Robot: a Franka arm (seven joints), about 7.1 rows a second.
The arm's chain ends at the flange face. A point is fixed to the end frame.
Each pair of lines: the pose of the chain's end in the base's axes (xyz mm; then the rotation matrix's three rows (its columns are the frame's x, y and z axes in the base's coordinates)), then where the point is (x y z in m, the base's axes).
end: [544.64 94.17 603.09], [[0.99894 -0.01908 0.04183], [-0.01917 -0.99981 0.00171], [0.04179 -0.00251 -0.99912]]
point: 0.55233 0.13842 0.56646
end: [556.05 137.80 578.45], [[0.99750 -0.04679 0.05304], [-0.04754 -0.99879 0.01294], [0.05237 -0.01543 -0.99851]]
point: 0.56537 0.18227 0.54247
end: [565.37 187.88 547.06], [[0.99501 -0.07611 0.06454], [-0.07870 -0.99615 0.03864], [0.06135 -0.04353 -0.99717]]
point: 0.57640 0.23302 0.51242
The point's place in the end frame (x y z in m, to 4 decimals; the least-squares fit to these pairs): 0.0053 -0.0443 0.0370
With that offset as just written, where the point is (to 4 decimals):
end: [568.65 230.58 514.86], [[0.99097 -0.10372 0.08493], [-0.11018 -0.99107 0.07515], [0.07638 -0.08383 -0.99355]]
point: 0.5816 0.2767 0.4822
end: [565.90 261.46 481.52], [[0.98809 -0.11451 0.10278], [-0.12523 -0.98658 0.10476], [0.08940 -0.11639 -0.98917]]
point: 0.5800 0.3084 0.4506
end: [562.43 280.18 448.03], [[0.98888 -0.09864 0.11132], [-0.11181 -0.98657 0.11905], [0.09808 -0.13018 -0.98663]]
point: 0.5762 0.3277 0.4178
